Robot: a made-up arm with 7 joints. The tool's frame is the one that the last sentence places.
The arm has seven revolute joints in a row. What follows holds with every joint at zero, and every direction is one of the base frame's.
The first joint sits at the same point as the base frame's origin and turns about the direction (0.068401, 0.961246, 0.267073).
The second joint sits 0.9 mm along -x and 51 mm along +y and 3.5 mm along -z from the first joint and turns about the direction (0.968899, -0.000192, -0.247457).
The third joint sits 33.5 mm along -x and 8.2 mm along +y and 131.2 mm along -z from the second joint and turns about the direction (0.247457, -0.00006, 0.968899).
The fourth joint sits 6.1 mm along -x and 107.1 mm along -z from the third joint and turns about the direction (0.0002, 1, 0.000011).
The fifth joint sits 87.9 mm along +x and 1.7 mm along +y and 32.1 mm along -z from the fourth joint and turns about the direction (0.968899, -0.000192, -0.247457).
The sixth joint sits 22.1 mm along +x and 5.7 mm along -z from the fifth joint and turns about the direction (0.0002, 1, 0.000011).
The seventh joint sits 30 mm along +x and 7.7 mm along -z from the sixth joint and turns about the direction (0.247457, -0.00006, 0.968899).
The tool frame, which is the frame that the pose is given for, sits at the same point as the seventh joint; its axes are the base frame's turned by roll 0, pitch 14.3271 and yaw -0.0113 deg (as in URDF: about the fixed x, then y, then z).
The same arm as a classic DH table. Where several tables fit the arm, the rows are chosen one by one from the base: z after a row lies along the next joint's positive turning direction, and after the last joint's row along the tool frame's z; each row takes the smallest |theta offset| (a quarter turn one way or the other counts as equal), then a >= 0, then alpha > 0; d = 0 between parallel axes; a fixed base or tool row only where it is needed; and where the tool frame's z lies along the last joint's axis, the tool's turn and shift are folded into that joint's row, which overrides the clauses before.
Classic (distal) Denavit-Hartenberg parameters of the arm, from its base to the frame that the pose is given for. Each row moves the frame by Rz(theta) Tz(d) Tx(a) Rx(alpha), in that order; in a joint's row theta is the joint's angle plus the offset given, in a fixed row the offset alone. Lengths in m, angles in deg.
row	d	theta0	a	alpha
base (fixed)	0.0000	-4.07	0.0000	-74.51
joint 1	0.0480	-75.12	-0.0175	-90.00
joint 2	0.0000	74.00	-0.0082	90.00
joint 3	-0.2407	90.00	0.0206	-90.00
joint 4	0.0017	90.00	0.0093	90.00
joint 5	0.1159	0.00	0.0001	-90.00
joint 6	0.0000	-90.00	0.0310	90.00
joint 7	0.0000	0.00	0.0000	0.00

